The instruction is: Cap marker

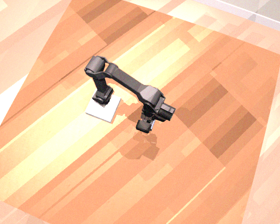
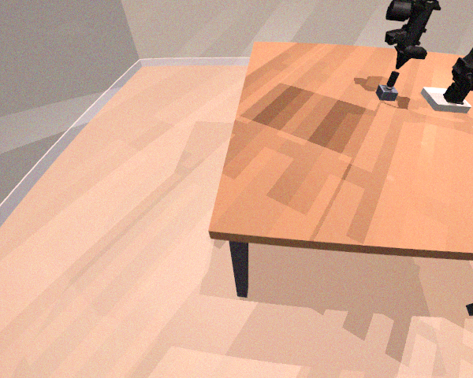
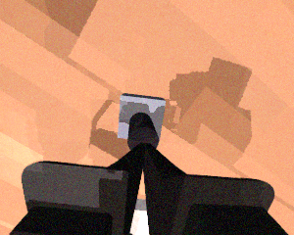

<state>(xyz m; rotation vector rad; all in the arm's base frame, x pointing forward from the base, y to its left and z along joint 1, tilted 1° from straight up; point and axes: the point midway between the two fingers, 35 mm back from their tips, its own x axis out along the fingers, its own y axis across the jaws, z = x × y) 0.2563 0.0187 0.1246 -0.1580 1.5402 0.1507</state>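
Right now the marker cap is 4 cm below my gripper tip. Also, from my gripper tip: holder block (10 cm below).
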